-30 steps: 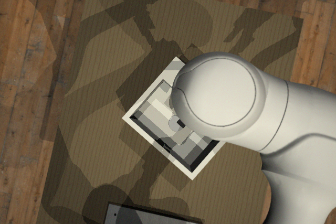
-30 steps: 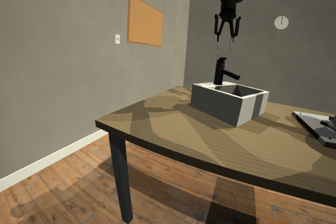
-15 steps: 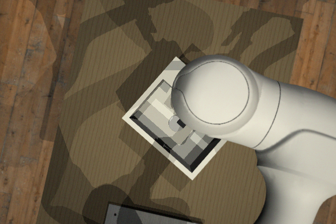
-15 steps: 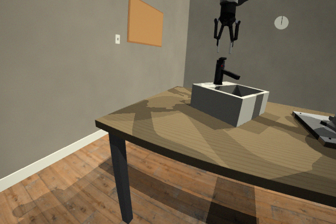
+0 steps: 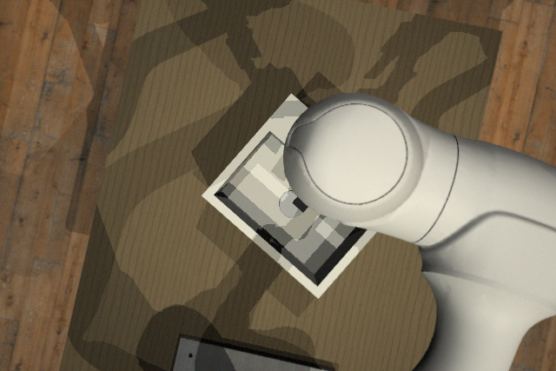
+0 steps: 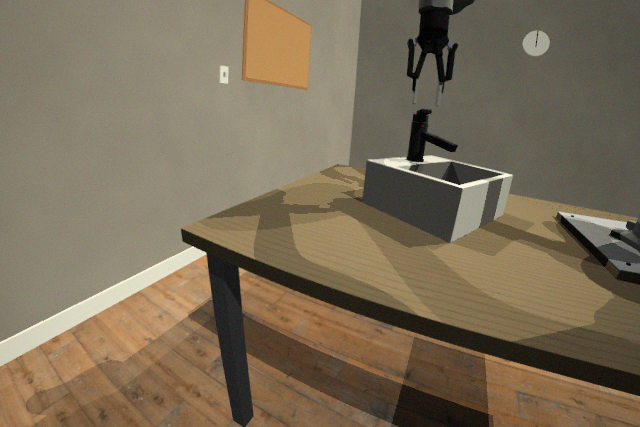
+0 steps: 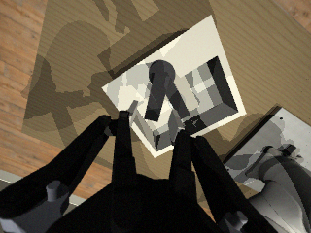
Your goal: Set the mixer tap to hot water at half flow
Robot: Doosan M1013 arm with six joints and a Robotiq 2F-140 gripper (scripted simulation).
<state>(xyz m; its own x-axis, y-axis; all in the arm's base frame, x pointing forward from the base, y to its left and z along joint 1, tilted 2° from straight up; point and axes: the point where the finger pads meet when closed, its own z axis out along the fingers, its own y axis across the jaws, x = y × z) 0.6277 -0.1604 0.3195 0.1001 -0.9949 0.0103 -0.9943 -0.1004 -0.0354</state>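
The lever lies 50 mm below my hand and 20 mm to the right of it. The rest, counted from my hand: black mixer tap 100 mm below, 40 mm to the right, 10 mm behind; white sink 290 mm below, 90 mm behind, 20 mm to the left.
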